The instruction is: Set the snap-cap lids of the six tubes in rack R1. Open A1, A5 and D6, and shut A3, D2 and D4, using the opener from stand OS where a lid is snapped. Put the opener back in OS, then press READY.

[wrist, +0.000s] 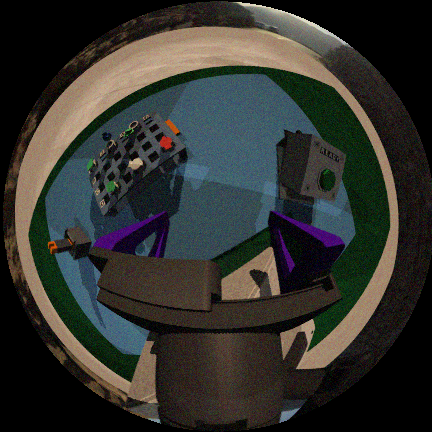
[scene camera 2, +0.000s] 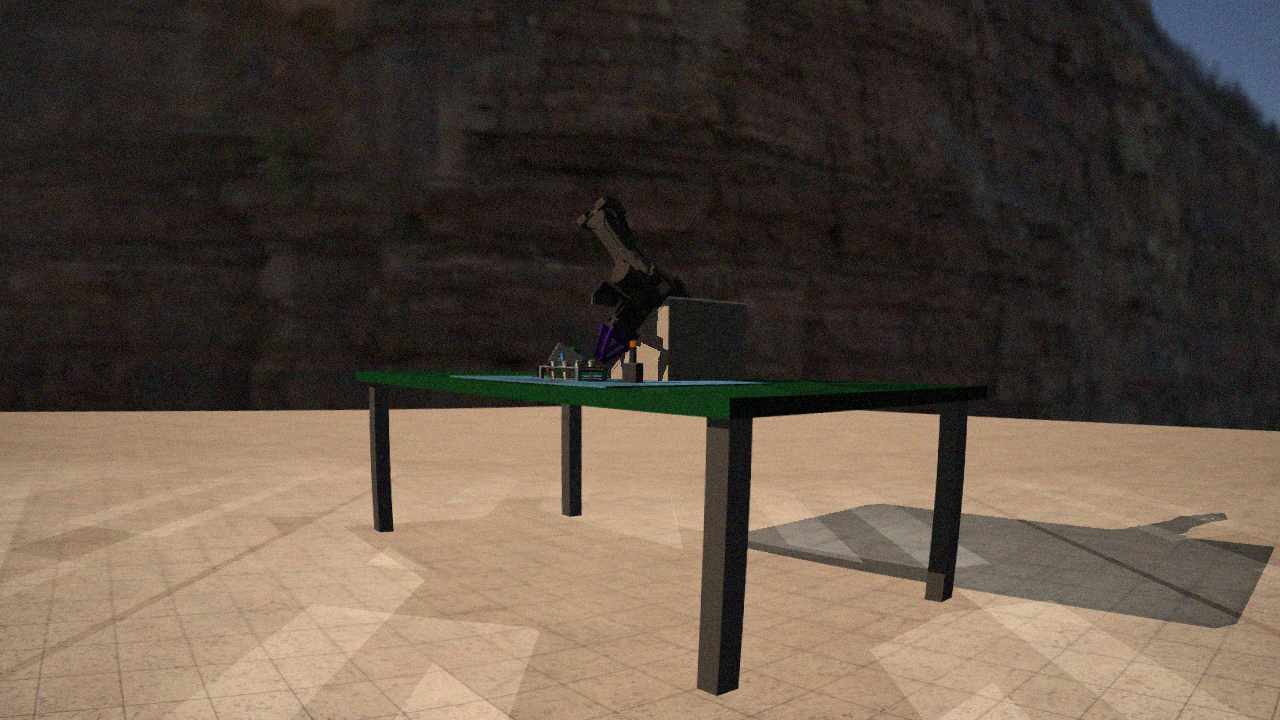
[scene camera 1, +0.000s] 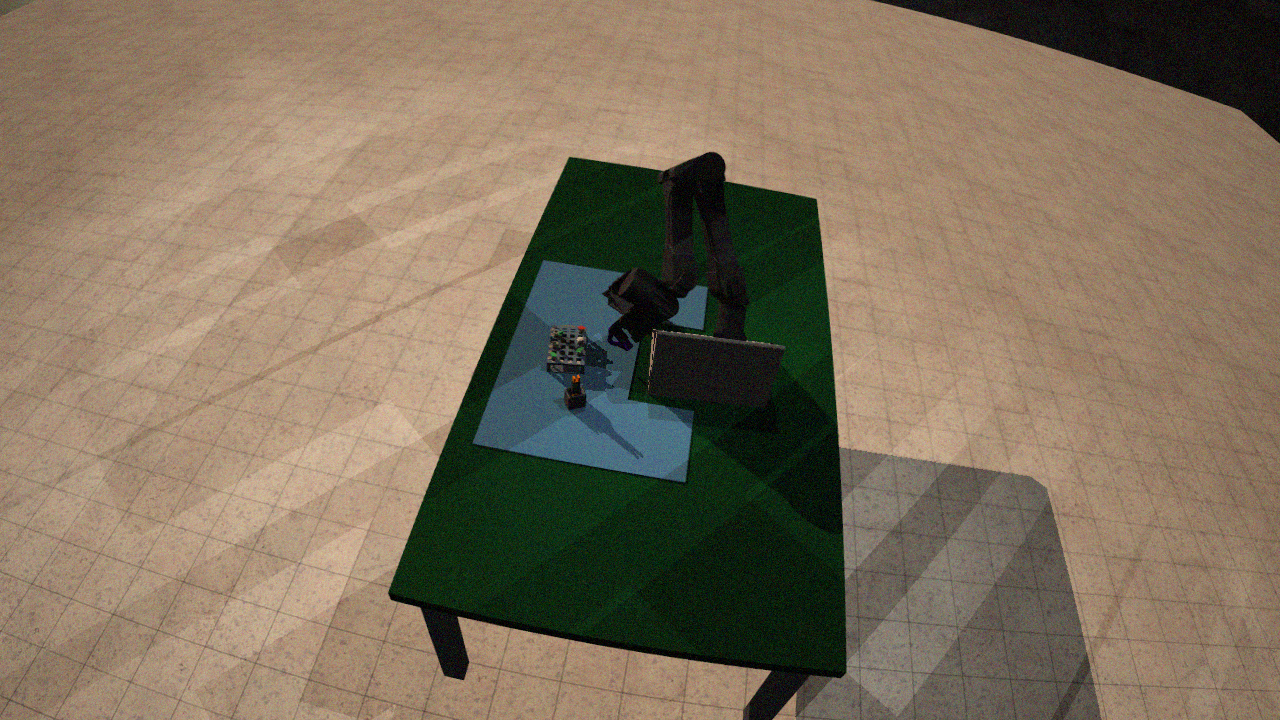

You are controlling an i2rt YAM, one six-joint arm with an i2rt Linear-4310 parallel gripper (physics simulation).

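Places are measured from the arm's base along level axes (x ahead, y left, z up), in millimetres.
Pixels of known places: gripper, between the fingertips: (wrist: 218,216) (scene camera 2: 599,359) (scene camera 1: 621,330); arm's base, origin of its link: (scene camera 2: 692,330) (scene camera 1: 728,338).
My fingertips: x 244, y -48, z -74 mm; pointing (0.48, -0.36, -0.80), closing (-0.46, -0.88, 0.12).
Note:
For each thing: its top centre in the pictures, then the offset to it from my fingertips. "*": a spot on its surface instead. Level surfaces: height alone.
- Rack R1, centre of its top: (wrist: 116,143) (scene camera 2: 571,353) (scene camera 1: 568,334) dx +117, dy +61, dz +14 mm
- red lid, centre of its top: (wrist: 165,141) dx +95, dy +12, dz -3 mm
- whitish lid, centre of its top: (wrist: 135,163) dx +89, dy +51, dz -3 mm
- green lid, centre of its top: (wrist: 109,185) dx +84, dy +89, dz +0 mm
- opener, centre of its top: (wrist: 49,247) (scene camera 2: 633,340) (scene camera 1: 576,376) dx +67, dy +214, dz +40 mm
- READY box, centre of its top: (wrist: 334,157) (scene camera 2: 565,342) dx -1, dy -142, dz +39 mm
- green button, centre of its top: (wrist: 332,177) dx -20, dy -130, dz +30 mm
- blue mat, height of its surface: dz -45 mm
- green table, height of its surface: dz -50 mm
- orange strip, a spot on its surface: (wrist: 172,126) * dx +125, dy -4, dz -21 mm
My gripper (scene camera 1: 619,339) (scene camera 2: 609,345) (wrist: 218,216) is open and empty, its purple fingers wide apart above the blue mat, between the rack and the READY box. Rack R1 (scene camera 1: 566,349) (wrist: 178,149) is a grey grid. In the wrist view it holds tubes with a red lid (wrist: 166,143), a whitish lid (wrist: 135,163), a green lid (wrist: 111,186) and others in the far row, some seemingly raised. Their exact lid states are too small to tell. The opener (scene camera 1: 575,381) (scene camera 2: 632,345) (wrist: 53,246), orange-tipped, stands upright in stand OS (scene camera 1: 574,402) (scene camera 2: 632,371) (wrist: 79,242). The READY box (wrist: 300,165) has a green button (wrist: 327,180).
A large grey panel (scene camera 1: 713,370) (scene camera 2: 708,340) stands beside the arm base. The blue mat (scene camera 1: 537,429) (wrist: 225,110) lies on the green table (scene camera 1: 572,555) (scene camera 2: 680,396). The arm hides the READY box in scene camera 1. An orange strip (wrist: 172,126) marks one rack end.

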